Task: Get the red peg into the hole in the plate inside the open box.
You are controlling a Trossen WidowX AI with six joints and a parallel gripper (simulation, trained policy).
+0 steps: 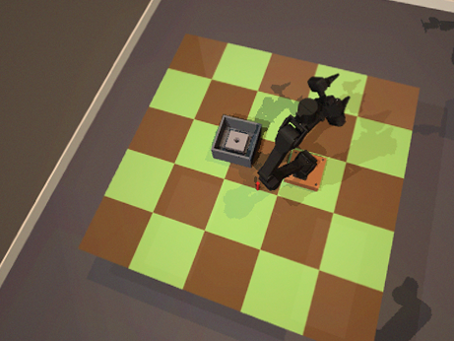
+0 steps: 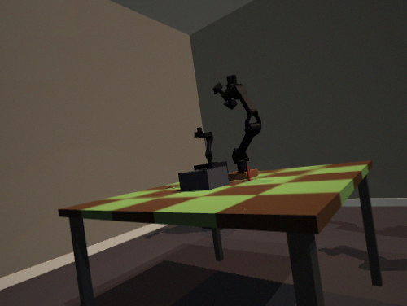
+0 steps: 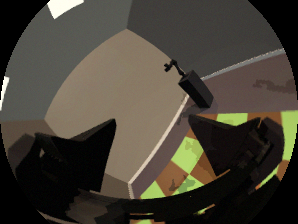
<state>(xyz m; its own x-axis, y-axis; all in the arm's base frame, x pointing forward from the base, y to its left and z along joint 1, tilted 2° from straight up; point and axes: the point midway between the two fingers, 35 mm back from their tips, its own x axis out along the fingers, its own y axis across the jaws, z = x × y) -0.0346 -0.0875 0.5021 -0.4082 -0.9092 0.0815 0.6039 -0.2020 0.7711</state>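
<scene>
The red peg is 50 cm below my gripper tip, 26 cm to the left of it and 20 cm ahead of it. The rest, counted from my gripper tip: pale plate: 50 cm below, 37 cm ahead, 9 cm to the left; dark box: 52 cm below, 37 cm ahead, 9 cm to the left.
</scene>
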